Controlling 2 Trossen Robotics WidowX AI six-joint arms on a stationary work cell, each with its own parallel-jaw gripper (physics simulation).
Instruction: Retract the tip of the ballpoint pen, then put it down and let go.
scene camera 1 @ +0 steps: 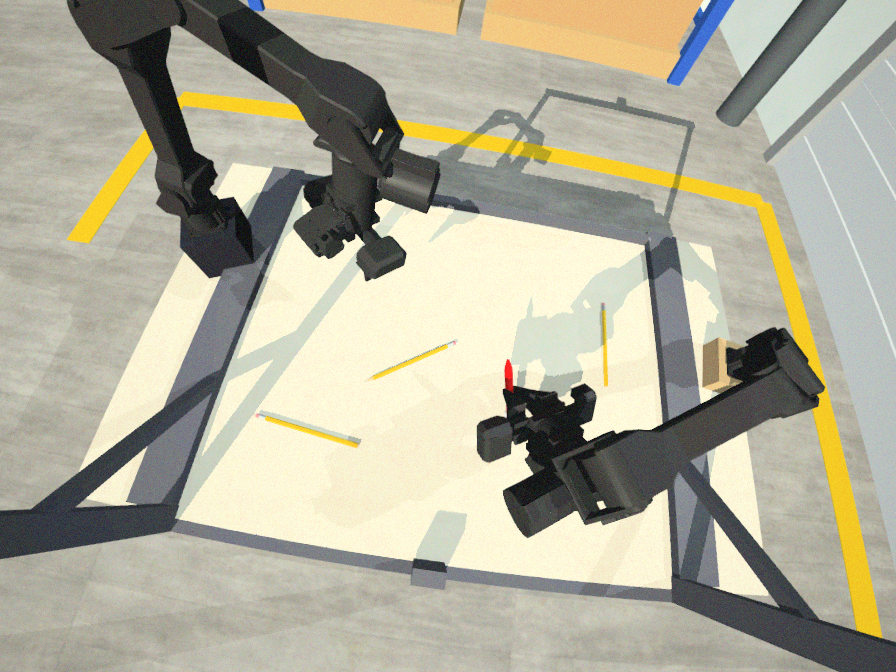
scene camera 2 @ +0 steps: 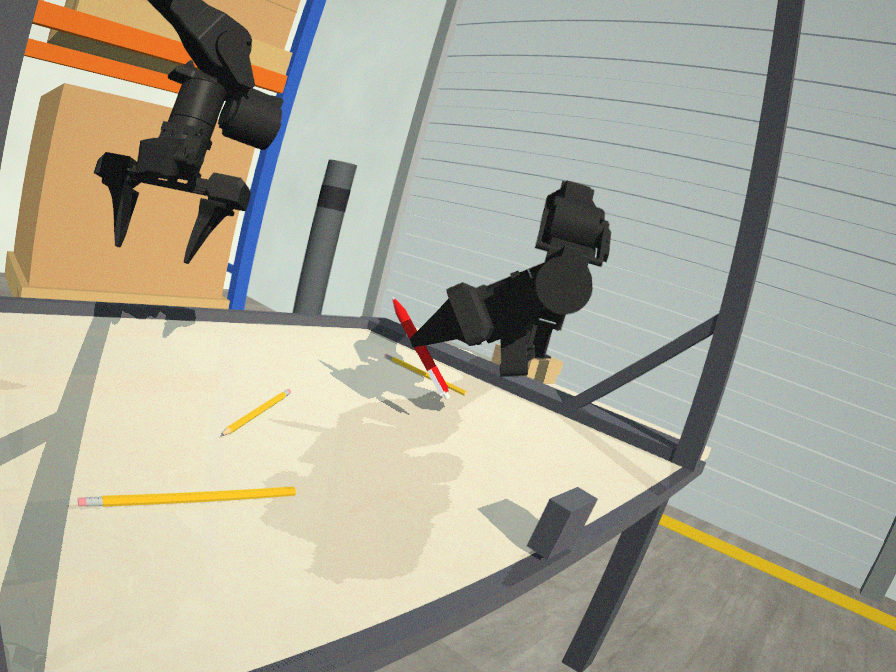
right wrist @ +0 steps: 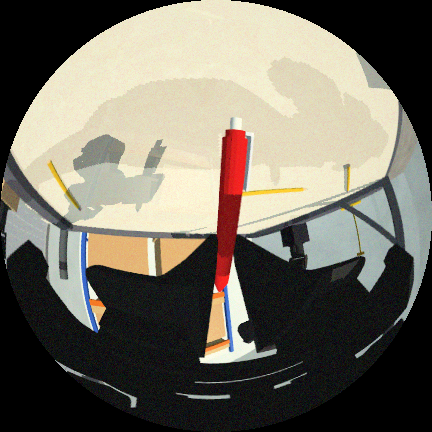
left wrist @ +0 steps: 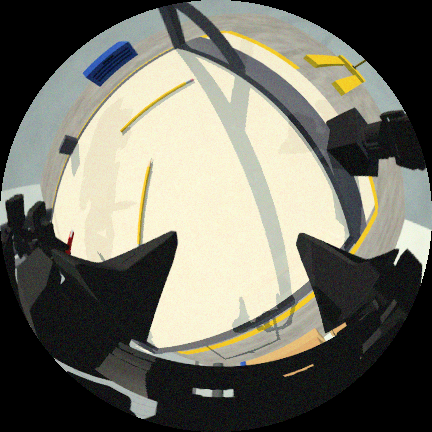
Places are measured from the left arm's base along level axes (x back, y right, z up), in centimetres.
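Where they show: left gripper, between the fingertips: (scene camera 1: 352,260) (scene camera 2: 151,255) (left wrist: 240,238); right gripper, between the fingertips: (scene camera 1: 507,389) (scene camera 2: 412,343) (right wrist: 224,240) (left wrist: 69,250); left arm's base, origin of its link: (scene camera 1: 207,220) (left wrist: 368,140); right arm's base, origin of its link: (scene camera 1: 740,366).
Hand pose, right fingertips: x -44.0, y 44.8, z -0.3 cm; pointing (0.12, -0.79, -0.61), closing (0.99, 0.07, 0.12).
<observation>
Each offset is from my right fingertips to the top centre of the thing.
A red ballpoint pen (scene camera 1: 508,374) (scene camera 2: 439,377) (left wrist: 69,245) (right wrist: 233,165) is held tilted, its cone end up and its white push-button end down near the table. I cannot tell whether the button touches the table. A small pale point shows at the cone end in scene camera 2. My right gripper (scene camera 2: 413,340) (right wrist: 224,240) is shut on the pen's barrel, nearer the cone end. My left gripper (scene camera 2: 153,253) (left wrist: 240,238) is open and empty, high above the far left of the table in scene camera 1.
Three yellow pencils lie on the table: one in the middle (scene camera 1: 412,360) (scene camera 2: 256,412), one at the left (scene camera 1: 311,431) (scene camera 2: 188,496), and one beyond the pen @(dx -26.7, dy -5.5, dz -9.6 cm) (scene camera 1: 605,347) (right wrist: 65,186). A dark block @(dx +19.1, dy +22.7, dz -4.6 cm) (scene camera 1: 428,574) (scene camera 2: 562,522) stands on the near rim. Dark frame beams border the table.
</observation>
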